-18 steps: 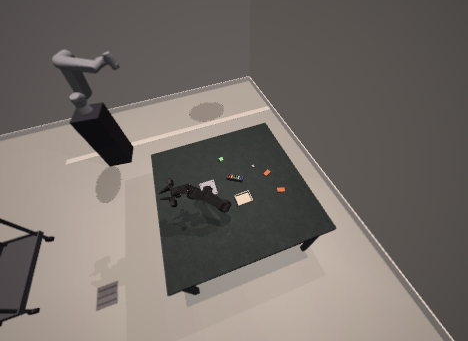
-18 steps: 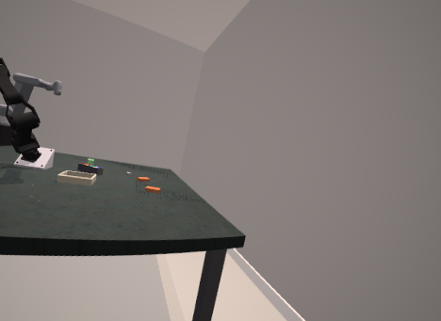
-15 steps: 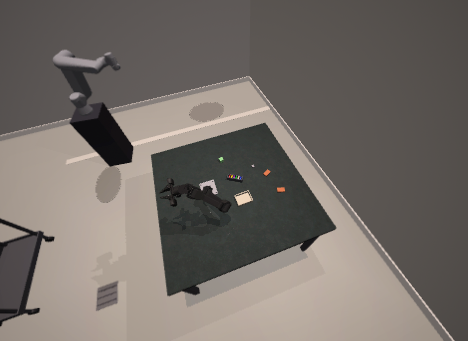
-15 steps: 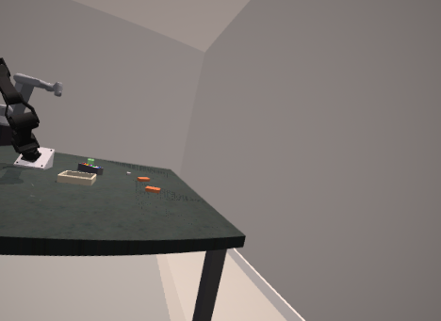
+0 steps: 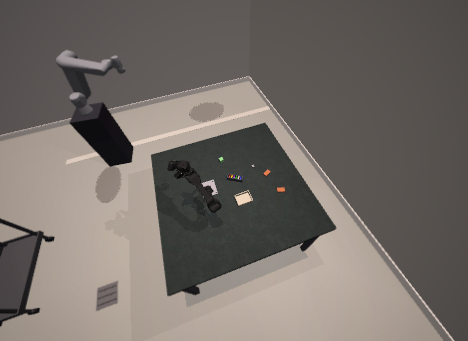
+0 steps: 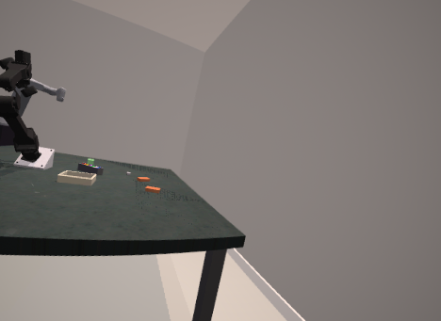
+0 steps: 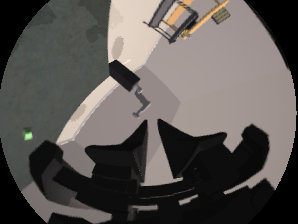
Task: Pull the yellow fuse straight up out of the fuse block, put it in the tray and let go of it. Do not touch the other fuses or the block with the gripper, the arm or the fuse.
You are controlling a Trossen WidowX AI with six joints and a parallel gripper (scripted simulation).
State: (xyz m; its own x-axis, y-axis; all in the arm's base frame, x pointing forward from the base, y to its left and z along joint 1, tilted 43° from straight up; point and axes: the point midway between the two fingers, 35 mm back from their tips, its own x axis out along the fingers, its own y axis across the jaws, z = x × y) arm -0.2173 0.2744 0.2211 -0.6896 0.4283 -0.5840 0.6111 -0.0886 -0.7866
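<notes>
The yellow fuse lies 440 mm ahead of my gripper tip, 390 mm below it and 10 mm to the left of it. From my gripper tip the other things lie so: red fuse 420 mm ahead, 390 mm below, 20 mm to the left; then beige tray 490 mm ahead, 420 mm below, 220 mm to the right.
</notes>
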